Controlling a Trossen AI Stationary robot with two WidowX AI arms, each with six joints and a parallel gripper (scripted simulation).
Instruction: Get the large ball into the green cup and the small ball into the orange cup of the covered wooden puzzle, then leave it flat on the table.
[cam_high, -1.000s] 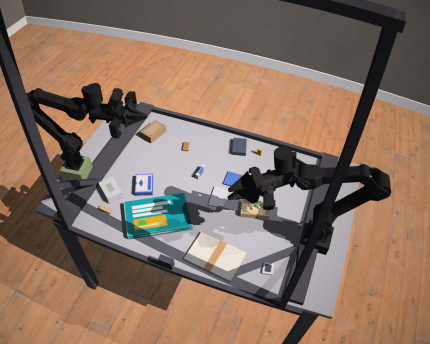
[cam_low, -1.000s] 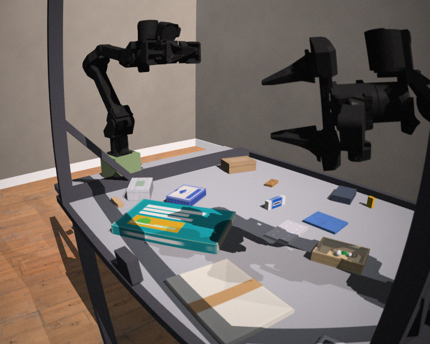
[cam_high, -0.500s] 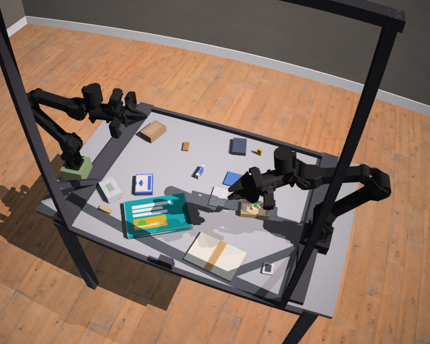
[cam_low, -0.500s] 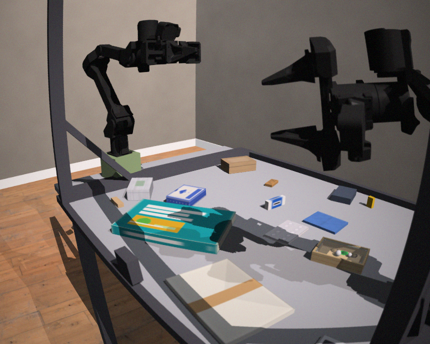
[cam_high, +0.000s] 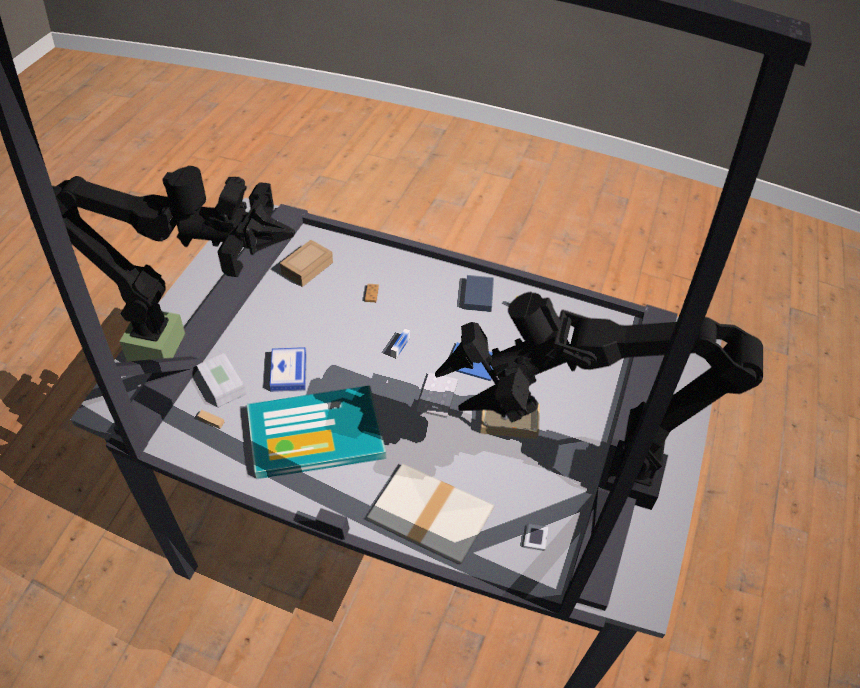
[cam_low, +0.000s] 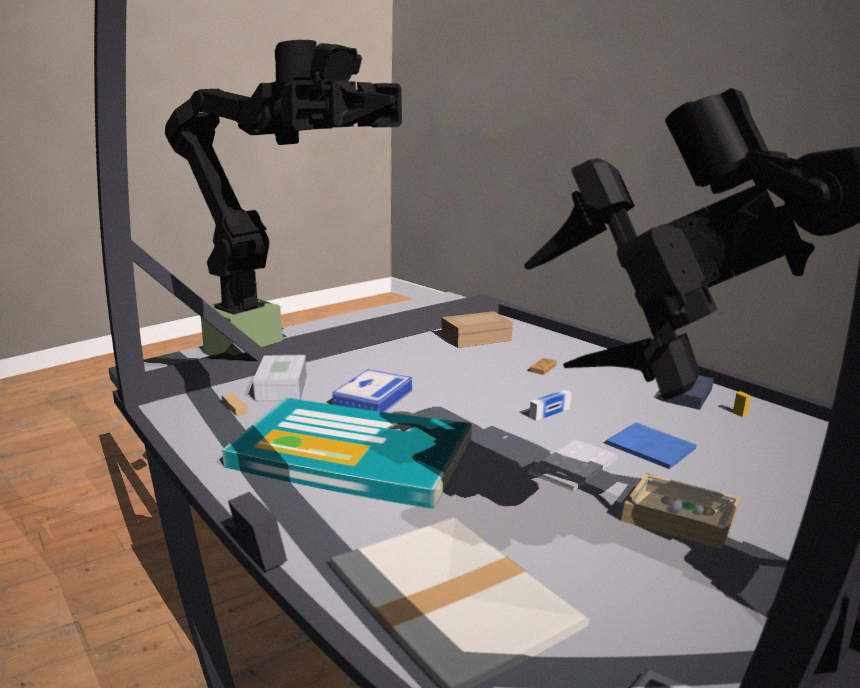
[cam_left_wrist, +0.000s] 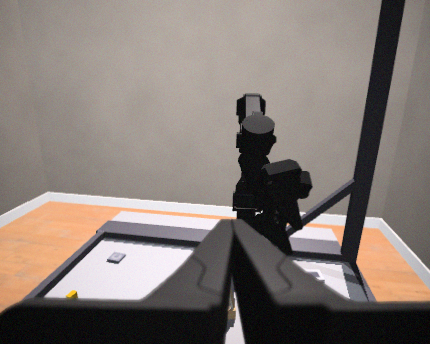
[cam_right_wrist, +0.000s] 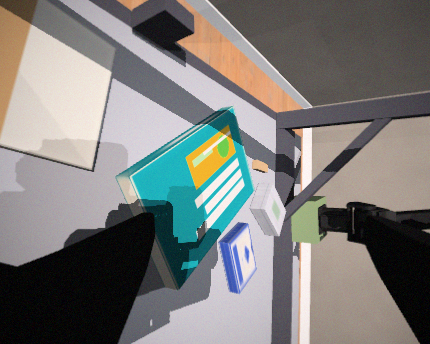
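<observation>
Right now my right hand is 22 cm above the covered wooden puzzle, 12 cm short of it and 7 cm to the left of it.
</observation>
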